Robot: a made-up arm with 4 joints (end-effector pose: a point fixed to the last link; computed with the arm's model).
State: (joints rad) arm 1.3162 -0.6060 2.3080 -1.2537
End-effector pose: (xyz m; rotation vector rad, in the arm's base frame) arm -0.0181 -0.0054 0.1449 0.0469 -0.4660 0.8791
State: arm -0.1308 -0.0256 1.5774 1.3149
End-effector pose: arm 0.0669 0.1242 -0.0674 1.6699 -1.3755 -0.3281
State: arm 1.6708 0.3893 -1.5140 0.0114
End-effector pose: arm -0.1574 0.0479 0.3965 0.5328 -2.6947 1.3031
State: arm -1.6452 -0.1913 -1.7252 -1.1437
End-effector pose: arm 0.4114 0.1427 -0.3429 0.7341 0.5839 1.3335
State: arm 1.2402 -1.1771 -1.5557 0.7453
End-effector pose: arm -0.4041 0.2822 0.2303 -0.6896 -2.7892 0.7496
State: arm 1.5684 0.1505 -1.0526 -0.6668
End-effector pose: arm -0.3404 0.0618 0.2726 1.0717 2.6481 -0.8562
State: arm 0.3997 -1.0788 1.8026 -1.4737
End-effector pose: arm -0.0326 0.0070 -0.1311 0.1667 -1.1570 0.7987
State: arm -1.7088 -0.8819 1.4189 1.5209
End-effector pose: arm 0.2534 0.1464 0.0728 -2.6170 0.8877 -0.9619
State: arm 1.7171 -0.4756 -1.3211 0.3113
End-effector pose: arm -0.2934 0.1788 0.3901 -0.2861 -2.5761 1.2146
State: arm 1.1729 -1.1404 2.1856 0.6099
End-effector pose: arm -0.1856 0.0202 -0.0185 1.0063 -1.2961 -1.2225
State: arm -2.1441 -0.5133 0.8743 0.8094
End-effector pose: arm 0.2547 0.1534 0.2031 1.6330 -2.0236 1.5082
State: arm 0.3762 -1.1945 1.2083 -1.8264
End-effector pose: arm 0.0394 0.1295 -0.2151 0.4814 -0.9870 1.2685
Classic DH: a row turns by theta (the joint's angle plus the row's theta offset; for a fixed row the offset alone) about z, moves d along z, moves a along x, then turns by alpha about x. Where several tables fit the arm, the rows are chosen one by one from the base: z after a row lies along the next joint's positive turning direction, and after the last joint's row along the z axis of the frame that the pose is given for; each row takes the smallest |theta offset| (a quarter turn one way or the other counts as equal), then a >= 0, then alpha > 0; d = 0 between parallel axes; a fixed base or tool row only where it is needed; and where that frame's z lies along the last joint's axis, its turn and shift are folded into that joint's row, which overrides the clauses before.
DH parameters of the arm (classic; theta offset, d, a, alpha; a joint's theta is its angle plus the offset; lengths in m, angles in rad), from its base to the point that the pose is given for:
base (fixed): 0 0.0154 0.0425 -1.5708
joint 1: 1.5132 0.2527 0.1548 -1.5665
joint 2: 0 0.1763 0.0037 -1.5751
joint 3: 1.4092 0.1603 0.1539 1.8225
joint 4: -0.2643 0.2417 -0.0158 -2.5165
tool (fixed): -0.2062 0.0839 0 0

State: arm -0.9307 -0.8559 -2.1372 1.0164
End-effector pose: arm 0.0360 0.1376 -0.4339 0.0635 1.2381 -0.4539
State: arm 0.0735 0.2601 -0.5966 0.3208
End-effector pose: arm -0.1649 0.0368 -0.3140 0.4964 0.7090 -0.6647
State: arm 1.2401 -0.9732 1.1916 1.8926
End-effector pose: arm -0.1674 0.1951 -0.0905 0.8507 -0.0621 -2.8159
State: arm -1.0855 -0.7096 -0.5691 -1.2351
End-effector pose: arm 0.3898 0.3245 -0.2975 0.6410 -0.0888 2.0632
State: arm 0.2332 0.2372 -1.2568 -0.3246
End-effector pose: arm -0.3356 0.0467 -0.2298 0.7770 1.5999 -0.5069
